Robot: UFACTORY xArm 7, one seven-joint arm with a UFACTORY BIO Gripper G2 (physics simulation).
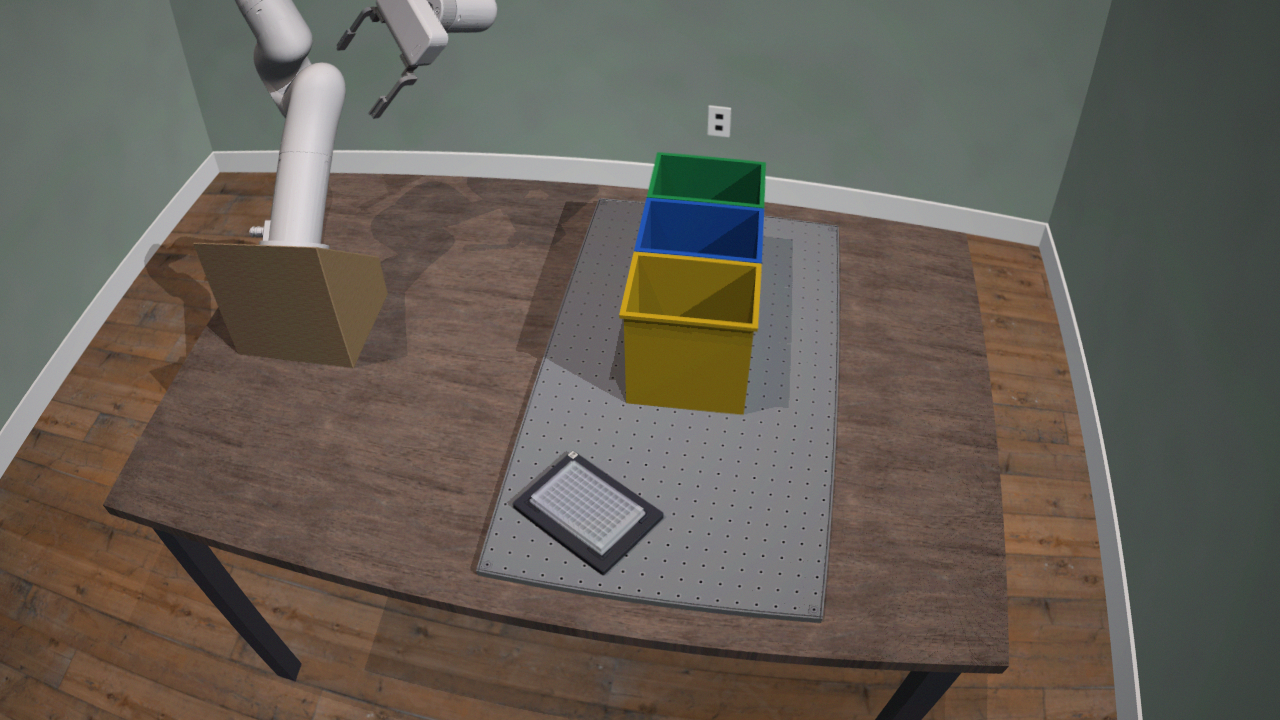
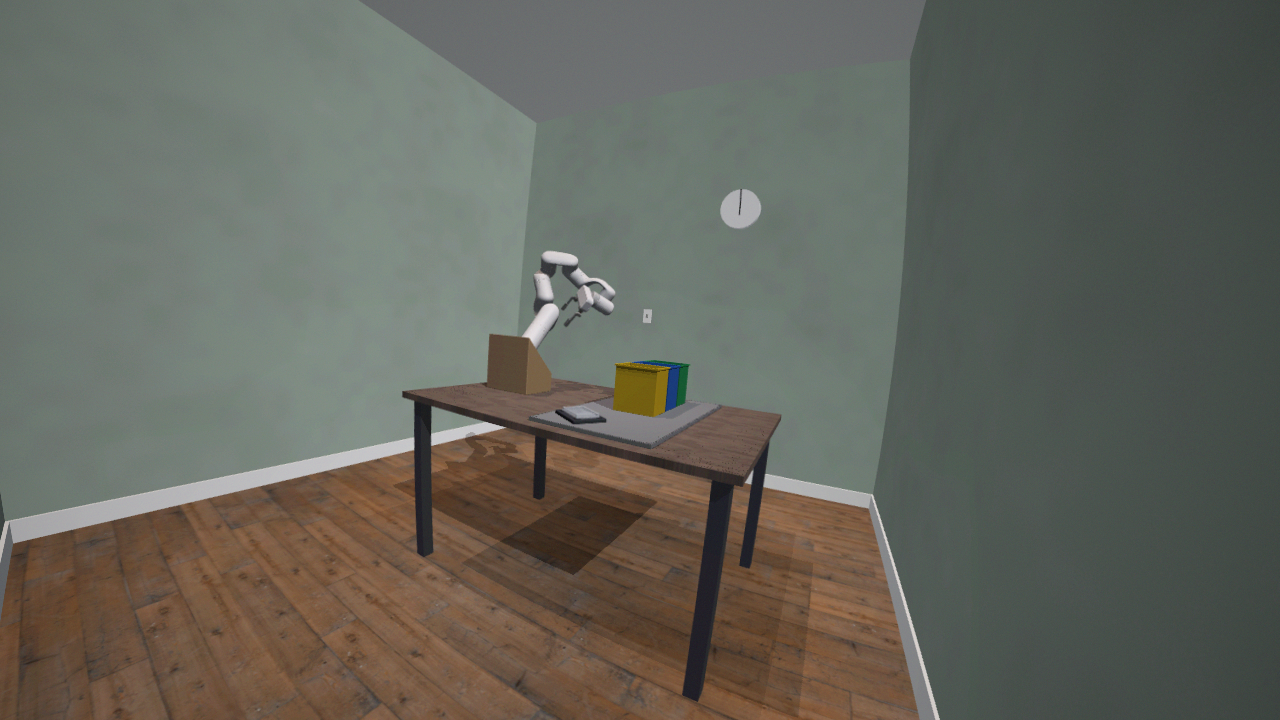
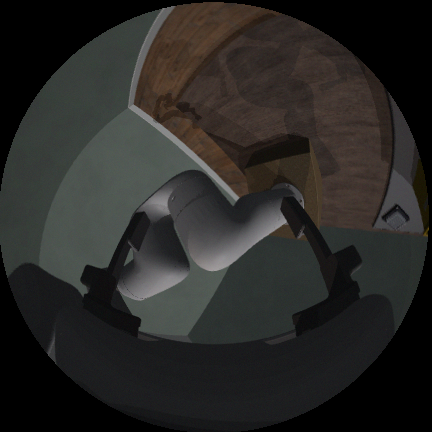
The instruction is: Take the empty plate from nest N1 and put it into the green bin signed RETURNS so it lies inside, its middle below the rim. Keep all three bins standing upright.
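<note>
The gripper [image 1: 356, 80] appears in the scene, and a second view has the gripper [image 3: 211, 208] too. With it are a dark nest [image 1: 638, 531], a clear well plate [image 1: 597, 514] and a blue bin [image 1: 674, 227]. A yellow bin [image 1: 688, 321], [image 2: 641, 389] is visible as well. The scene also has a green bin [image 1: 682, 177], while in image 3 the green bin is out of frame.
</note>
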